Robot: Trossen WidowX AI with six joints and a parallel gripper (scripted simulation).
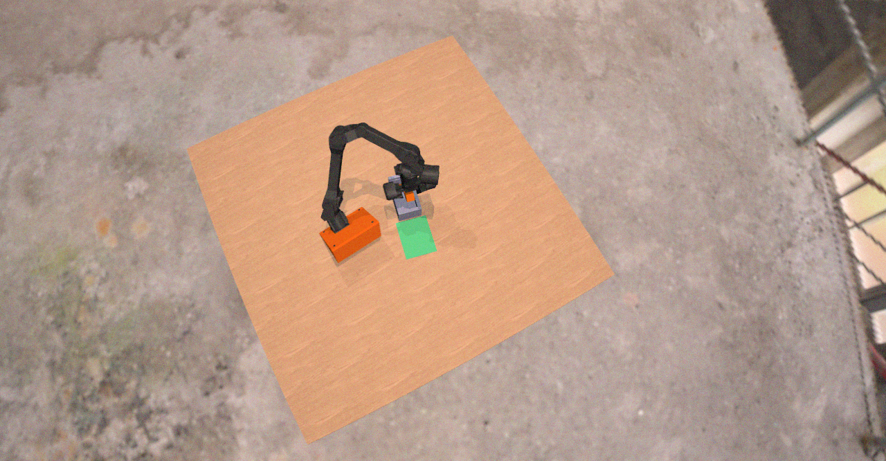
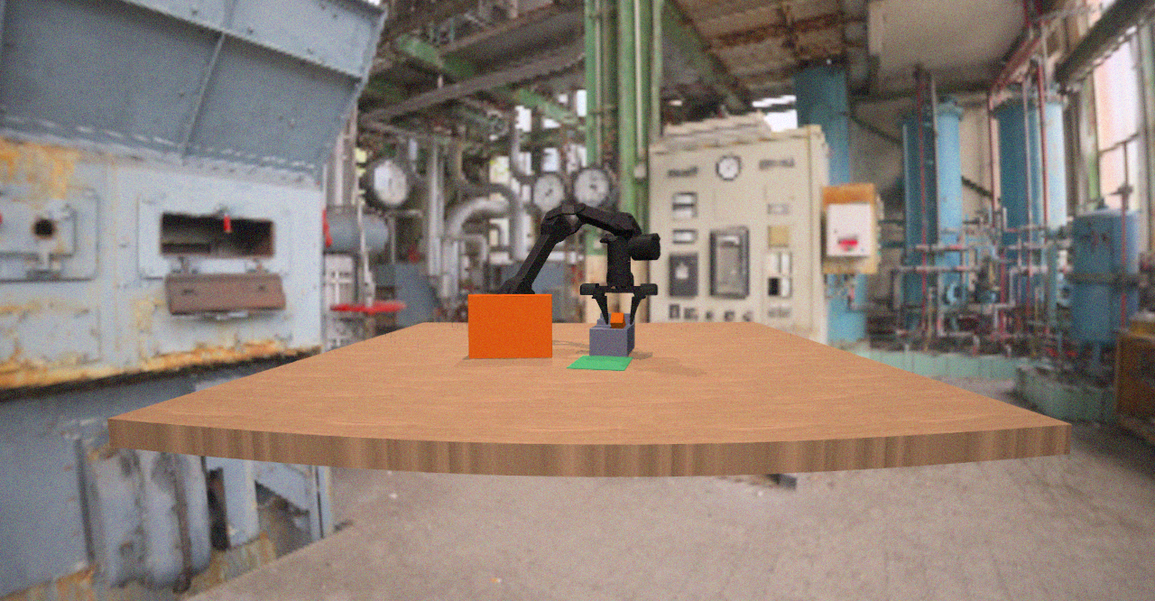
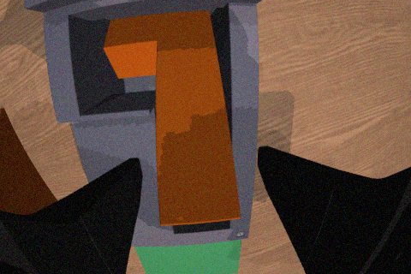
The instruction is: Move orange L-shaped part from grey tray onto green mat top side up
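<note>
Right now my gripper tip is 8 cm above the grey tray, 2 cm to the right of it and 1 cm past it. The rest, counted from my gripper tip: orange L-shaped part (4 cm to the left, 3 cm below, 1 cm behind); then green mat (13 cm to the right, 8 cm below, 6 cm behind).
</note>
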